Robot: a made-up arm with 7 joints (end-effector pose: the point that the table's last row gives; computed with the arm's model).
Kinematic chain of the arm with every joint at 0, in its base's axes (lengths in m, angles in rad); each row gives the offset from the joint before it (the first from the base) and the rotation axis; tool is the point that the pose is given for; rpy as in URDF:
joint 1: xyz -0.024 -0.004 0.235 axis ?
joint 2: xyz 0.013 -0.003 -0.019 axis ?
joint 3: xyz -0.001 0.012 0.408 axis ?
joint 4: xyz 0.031 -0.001 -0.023 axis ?
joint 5: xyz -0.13 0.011 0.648 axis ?
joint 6: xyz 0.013 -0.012 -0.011 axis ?
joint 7: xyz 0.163 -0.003 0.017 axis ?
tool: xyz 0.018 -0.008 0.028 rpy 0 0 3.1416
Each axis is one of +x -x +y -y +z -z.
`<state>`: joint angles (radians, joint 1 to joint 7).
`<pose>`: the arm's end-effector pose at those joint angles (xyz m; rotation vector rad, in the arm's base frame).
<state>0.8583 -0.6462 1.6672 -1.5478 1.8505 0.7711 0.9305</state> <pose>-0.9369 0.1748 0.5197 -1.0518 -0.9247 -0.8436</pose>
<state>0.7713 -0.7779 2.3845 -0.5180 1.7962 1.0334 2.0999</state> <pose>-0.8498 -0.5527 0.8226 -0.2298 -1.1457 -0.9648</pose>
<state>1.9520 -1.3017 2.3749 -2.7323 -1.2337 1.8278 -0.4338</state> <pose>-0.3711 0.0454 -0.2634 -2.2100 1.5798 -1.2328</pose>
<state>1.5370 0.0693 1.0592 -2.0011 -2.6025 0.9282 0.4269</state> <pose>-0.7575 0.4724 0.4318 2.6525 -0.5604 -0.5390</pose>
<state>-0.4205 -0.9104 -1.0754 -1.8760 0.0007 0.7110 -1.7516</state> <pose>-0.1936 -0.6638 0.6220 0.8923 0.7931 -2.1817</pose>
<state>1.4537 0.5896 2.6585 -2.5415 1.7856 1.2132 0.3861</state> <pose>-0.3251 -0.5350 0.3255 -1.1884 -1.8311 0.3802</pose>
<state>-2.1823 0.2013 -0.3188 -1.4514 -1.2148 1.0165 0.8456</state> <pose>-0.7745 -0.5445 0.6725 1.2993 0.4599 -0.4801</pose>
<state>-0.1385 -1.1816 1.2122 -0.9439 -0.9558 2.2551 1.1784</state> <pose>-0.8284 0.6137 0.6753 2.6074 0.5633 -0.7003</pose>
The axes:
joint 1: +z
joint 2: +y
joint 3: +z
joint 4: -y
joint 5: +z
joint 6: -y
joint 7: -z

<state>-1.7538 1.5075 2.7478 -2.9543 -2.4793 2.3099 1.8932</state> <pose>0.0253 0.3038 0.4380 2.3700 0.6856 -1.5058</pose>
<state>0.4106 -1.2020 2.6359 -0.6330 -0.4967 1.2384 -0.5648</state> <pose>-1.1794 -0.2555 0.2723 0.8623 -0.6999 0.5406</pose>
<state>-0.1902 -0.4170 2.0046 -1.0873 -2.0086 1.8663 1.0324</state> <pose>-0.5753 0.6839 0.8556 2.6729 0.0964 -0.8747</pose>
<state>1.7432 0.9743 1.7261 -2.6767 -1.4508 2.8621 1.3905</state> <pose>-0.4412 -0.2811 0.3481 -0.7425 0.4047 0.0835</pose>
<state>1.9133 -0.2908 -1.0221 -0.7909 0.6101 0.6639 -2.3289</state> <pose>0.3461 0.2051 1.2321 0.4666 0.4088 0.5782</pose>
